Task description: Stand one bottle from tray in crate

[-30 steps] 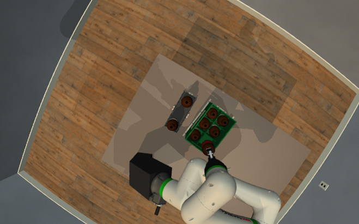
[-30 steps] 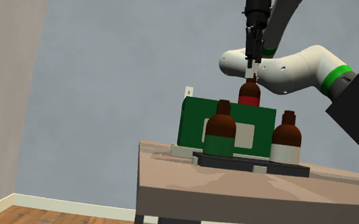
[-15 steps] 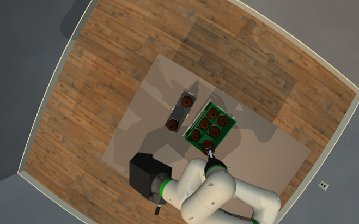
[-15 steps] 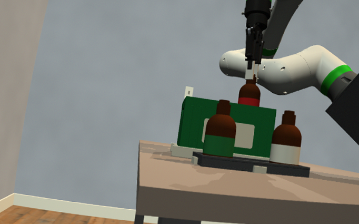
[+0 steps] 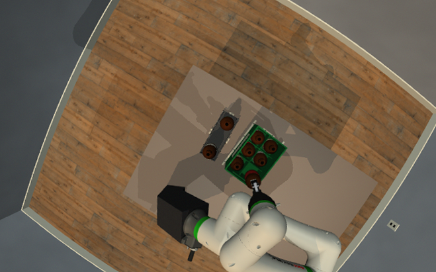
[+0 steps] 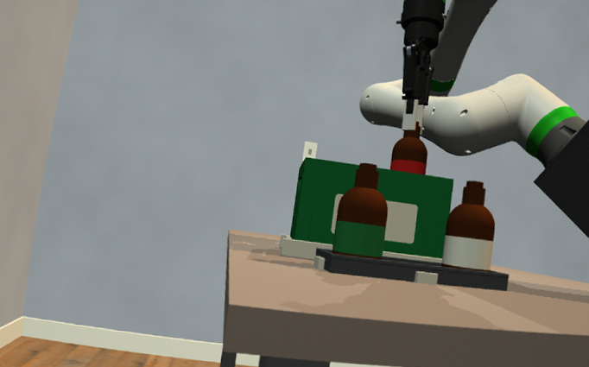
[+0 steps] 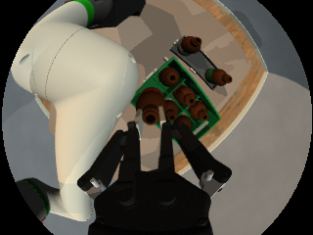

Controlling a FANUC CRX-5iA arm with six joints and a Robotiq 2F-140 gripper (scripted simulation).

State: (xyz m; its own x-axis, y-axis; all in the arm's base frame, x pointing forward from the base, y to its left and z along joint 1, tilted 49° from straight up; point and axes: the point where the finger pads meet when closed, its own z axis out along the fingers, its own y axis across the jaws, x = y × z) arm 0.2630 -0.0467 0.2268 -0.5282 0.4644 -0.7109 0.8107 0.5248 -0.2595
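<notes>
Now: hand 23 cm above the crate, 10 cm short of it and 1 cm to the right of it. From my hand the other things lie so: dark tray (30 cm below, 22 cm to the left, 13 cm ahead).
</notes>
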